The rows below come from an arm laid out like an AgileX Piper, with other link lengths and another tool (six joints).
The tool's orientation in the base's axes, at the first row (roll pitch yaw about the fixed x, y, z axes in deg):
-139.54, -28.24, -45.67
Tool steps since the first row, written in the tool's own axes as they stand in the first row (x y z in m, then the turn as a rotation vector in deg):
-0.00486, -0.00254, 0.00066, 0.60, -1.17, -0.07
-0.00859, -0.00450, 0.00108, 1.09, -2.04, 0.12
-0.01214, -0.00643, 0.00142, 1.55, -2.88, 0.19
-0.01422, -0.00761, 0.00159, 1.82, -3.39, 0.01
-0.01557, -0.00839, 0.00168, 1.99, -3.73, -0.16
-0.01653, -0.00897, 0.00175, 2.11, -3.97, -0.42
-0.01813, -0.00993, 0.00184, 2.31, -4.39, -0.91
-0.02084, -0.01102, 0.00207, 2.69, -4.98, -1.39
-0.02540, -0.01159, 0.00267, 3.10, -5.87, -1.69
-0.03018, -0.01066, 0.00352, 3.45, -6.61, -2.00
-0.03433, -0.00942, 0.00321, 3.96, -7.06, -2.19
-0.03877, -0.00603, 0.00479, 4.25, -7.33, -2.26
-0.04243, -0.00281, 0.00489, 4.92, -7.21, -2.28
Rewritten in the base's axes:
-0.00168, 0.00510, -0.00129, 0.71, 0.49, 1.00
-0.00303, 0.00901, -0.00222, 1.43, 0.87, 1.60
-0.00434, 0.01276, -0.00302, 2.04, 1.22, 2.25
-0.00511, 0.01499, -0.00344, 2.25, 1.40, 2.79
-0.00562, 0.01644, -0.00370, 2.34, 1.52, 3.18
-0.00597, 0.01750, -0.00387, 2.31, 1.57, 3.55
-0.00657, 0.01925, -0.00414, 2.22, 1.66, 4.21
-0.00771, 0.02182, -0.00495, 2.30, 1.77, 5.05
-0.00990, 0.02524, -0.00718, 2.63, 2.13, 5.96
-0.01255, 0.02772, -0.01055, 2.87, 2.40, 6.75
-0.01573, 0.02934, -0.01301, 3.20, 2.38, 7.38
-0.01845, 0.02990, -0.01811, 3.42, 2.39, 7.72
-0.02169, 0.02981, -0.02175, 3.77, 1.87, 7.98

